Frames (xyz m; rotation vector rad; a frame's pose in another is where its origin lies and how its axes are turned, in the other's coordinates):
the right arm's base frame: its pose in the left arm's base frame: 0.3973 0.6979 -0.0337 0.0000 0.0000 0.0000
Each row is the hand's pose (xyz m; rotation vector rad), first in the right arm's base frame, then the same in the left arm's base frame.
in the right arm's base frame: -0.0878 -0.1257 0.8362 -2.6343 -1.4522 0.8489
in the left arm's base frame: 0.3095 0.5722 0.8025 -2.6343 -1.4522 0.8489
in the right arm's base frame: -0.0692 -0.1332 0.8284 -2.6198 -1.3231 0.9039
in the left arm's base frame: 0.3281 0.5647 0.7947 -2.6198 -1.3231 0.9039
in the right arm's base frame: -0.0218 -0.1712 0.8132 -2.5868 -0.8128 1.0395
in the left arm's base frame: 0.3755 0.5267 0.7795 -2.5868 -0.8128 1.0395
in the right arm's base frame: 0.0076 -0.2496 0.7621 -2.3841 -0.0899 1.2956
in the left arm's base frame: 0.4049 0.4483 0.7284 -2.3841 -0.0899 1.2956
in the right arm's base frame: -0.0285 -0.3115 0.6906 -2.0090 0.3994 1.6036
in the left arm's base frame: 0.3688 0.3864 0.6569 -2.0090 0.3994 1.6036
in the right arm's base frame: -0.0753 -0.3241 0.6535 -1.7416 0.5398 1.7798
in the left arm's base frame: 0.3220 0.3738 0.6198 -1.7416 0.5398 1.7798
